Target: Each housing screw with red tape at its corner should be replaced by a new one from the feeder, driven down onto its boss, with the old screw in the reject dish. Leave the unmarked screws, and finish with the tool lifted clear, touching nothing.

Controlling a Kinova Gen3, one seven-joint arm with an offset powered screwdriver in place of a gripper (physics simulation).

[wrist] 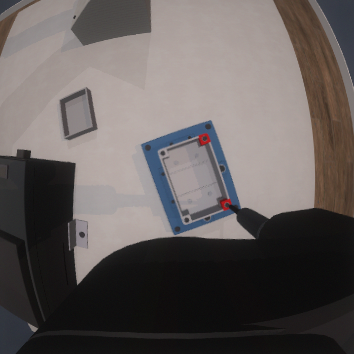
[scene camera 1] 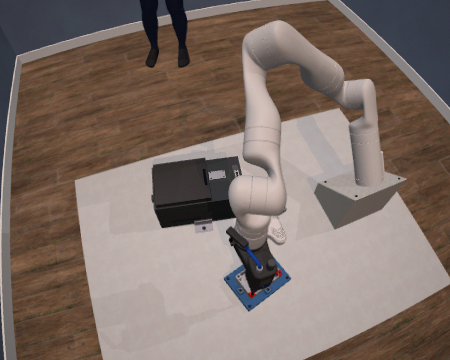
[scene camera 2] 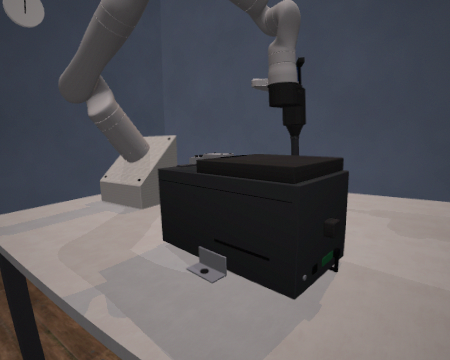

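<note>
The screwdriver has its thin tip at the red-taped lower right corner of the housing in the wrist view; whether it touches the screw or carries one cannot be told. In scene camera 2 its shaft is upright, its tip hidden behind the black feeder. The other red-taped corner has a dark round centre. Unmarked screws sit at the two left corners. The grey housing lies on a blue plate. No screw shows in the reject dish.
A small metal bracket with a dark hole stands beside the feeder. The arm's grey wedge base stands on the table. A person's legs show beyond the table.
</note>
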